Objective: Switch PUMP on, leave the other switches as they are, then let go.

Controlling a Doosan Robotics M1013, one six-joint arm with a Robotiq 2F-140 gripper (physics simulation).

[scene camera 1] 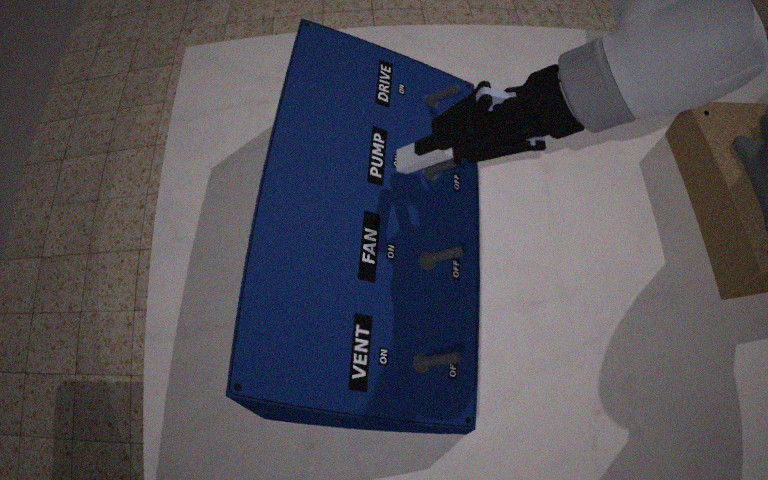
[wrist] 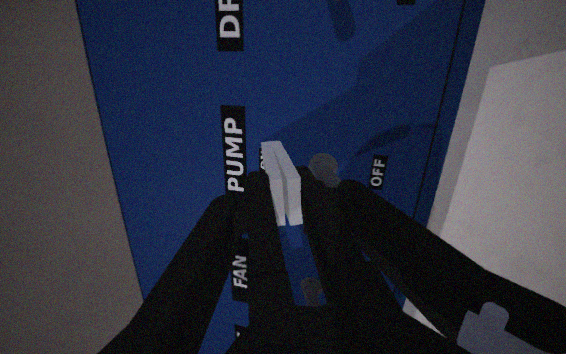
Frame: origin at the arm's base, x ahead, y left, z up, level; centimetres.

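Seen in the pictures: gripper, fingertip midpoint: [scene camera 1: 400,162] [wrist: 271,159].
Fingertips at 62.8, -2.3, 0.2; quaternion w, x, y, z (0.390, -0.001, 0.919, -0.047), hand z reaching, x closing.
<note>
Offsets run from my fingertips to a thing's top centre, as dx, dy, dz. "*": to the spot under its first point. Level surfaces: height alone.
The blue panel [scene camera 1: 317,226] [wrist: 160,125] carries four toggle switches. The PUMP switch {-5.4, +0.6, +2.1} [scene camera 1: 432,171] [wrist: 324,167] is partly hidden by my gripper; in the scene view its visible part leans toward the OFF label {* -7.2, +0.7, -3.4} [scene camera 1: 456,181] [wrist: 378,172]. My gripper [scene camera 1: 403,160] [wrist: 271,159] is shut and empty. Its pale fingertips are beside the PUMP switch on its ON side and partly cover the ON label. I cannot tell whether they touch the lever. The FAN switch {-4.3, +12.5, +2.1} [scene camera 1: 442,256] [wrist: 312,291] and the VENT switch {-3.2, +24.5, +2.1} [scene camera 1: 437,361] lean toward OFF.
The DRIVE switch {-6.5, -11.4, +2.1} [scene camera 1: 441,95] is just behind the gripper and leans toward the panel's right edge. The panel rests on a pale table {dz -11.0} [scene camera 1: 543,237]. A brown box-like block [scene camera 1: 713,203] is at the right, below the arm [scene camera 1: 679,67].
</note>
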